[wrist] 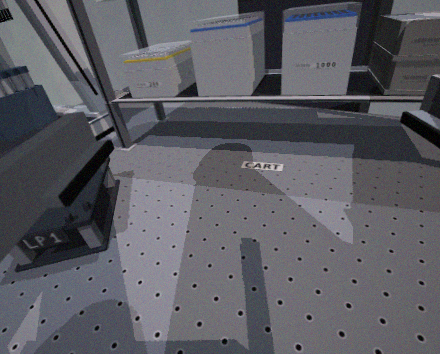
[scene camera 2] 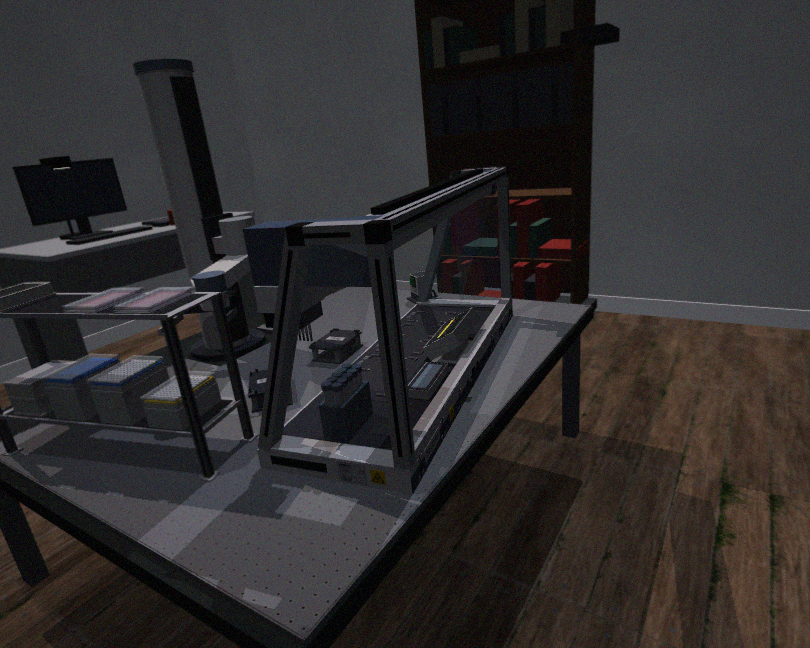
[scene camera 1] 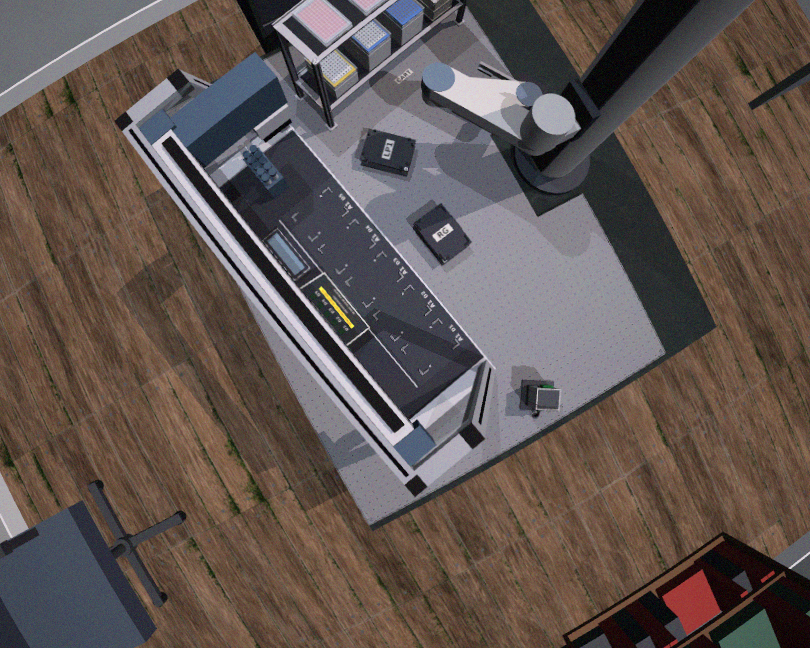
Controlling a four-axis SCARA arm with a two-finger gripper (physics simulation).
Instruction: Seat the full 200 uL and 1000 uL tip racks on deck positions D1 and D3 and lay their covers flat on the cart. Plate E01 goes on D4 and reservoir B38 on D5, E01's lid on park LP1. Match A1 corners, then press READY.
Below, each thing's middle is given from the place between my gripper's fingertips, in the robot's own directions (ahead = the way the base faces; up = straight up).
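There is the tube rack (wrist: pixel 33 109), and my hand is 80 mm above it, 70 mm to the left of it and 610 mm short of it.
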